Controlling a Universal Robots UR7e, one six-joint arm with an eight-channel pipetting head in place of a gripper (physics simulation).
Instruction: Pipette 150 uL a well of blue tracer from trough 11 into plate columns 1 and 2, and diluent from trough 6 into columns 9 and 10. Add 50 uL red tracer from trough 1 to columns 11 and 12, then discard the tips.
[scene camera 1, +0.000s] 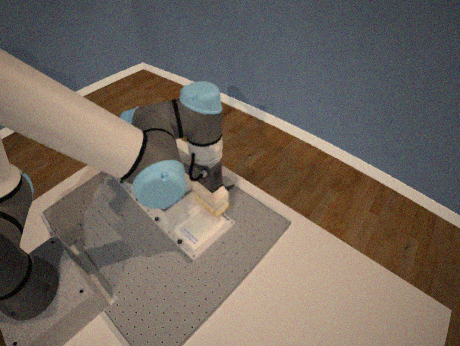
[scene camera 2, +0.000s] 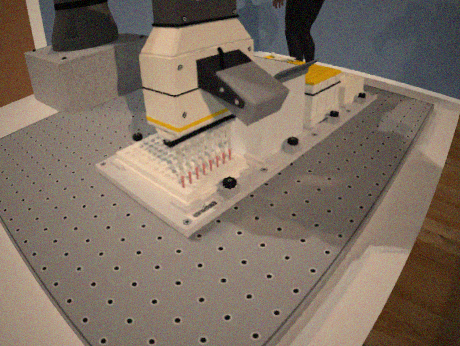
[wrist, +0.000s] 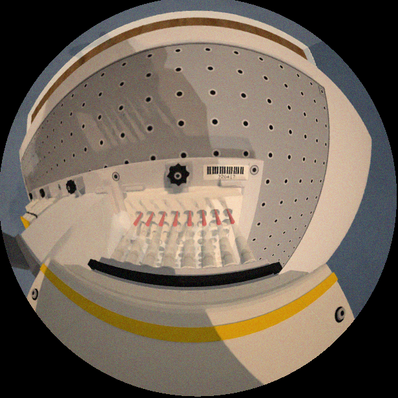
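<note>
My pipetting head (scene camera 1: 215, 206) (scene camera 2: 206, 168) (wrist: 184, 219) stands low over the white well plate (scene camera 1: 214, 234) (scene camera 2: 182, 196) (wrist: 185, 196). It carries a row of clear tips, pointing down, with red liquid (scene camera 2: 204, 170) (wrist: 175, 218) in their lower ends. The tip ends are at the plate's side nearest the barcode label (scene camera 2: 205, 208) (wrist: 226, 172); whether they are inside the wells I cannot tell. In scene camera 1, a patch of blue wells (scene camera 1: 190, 235) shows at the plate's opposite side. The head hides many wells. The troughs' liquids do not show.
A tall white bin (scene camera 2: 267, 125) (wrist: 70, 232) stands close beside the plate and head. Beyond it are a tip box with a yellow top (scene camera 2: 322, 75) and a pale box (scene camera 2: 353, 90). Black knobs (scene camera 2: 229, 182) (wrist: 178, 174) stand along the carrier's edge. A person's legs (scene camera 2: 301, 30) show behind.
</note>
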